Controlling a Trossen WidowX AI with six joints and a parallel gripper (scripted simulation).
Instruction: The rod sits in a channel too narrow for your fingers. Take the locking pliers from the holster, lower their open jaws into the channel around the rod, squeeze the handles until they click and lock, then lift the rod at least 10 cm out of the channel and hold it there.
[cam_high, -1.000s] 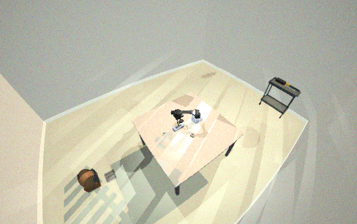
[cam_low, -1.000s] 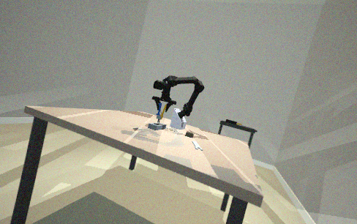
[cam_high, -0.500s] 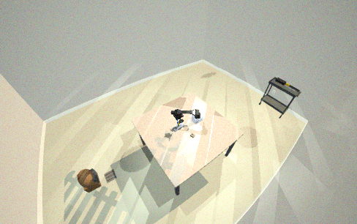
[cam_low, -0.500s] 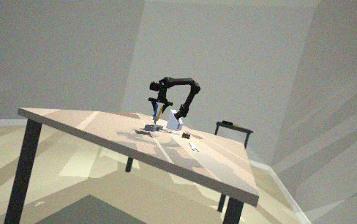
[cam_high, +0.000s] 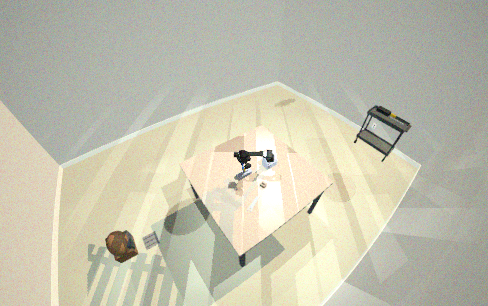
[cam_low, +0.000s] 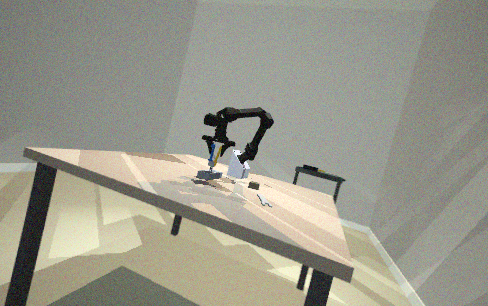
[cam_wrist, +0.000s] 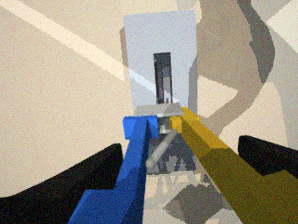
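My gripper tip is now 1 cm to the left of the grey link bar. Also, from my gripper tip: rod (1 cm to the right, 12 cm below); channel block (11 cm below); yellow handle (2 cm to the left).
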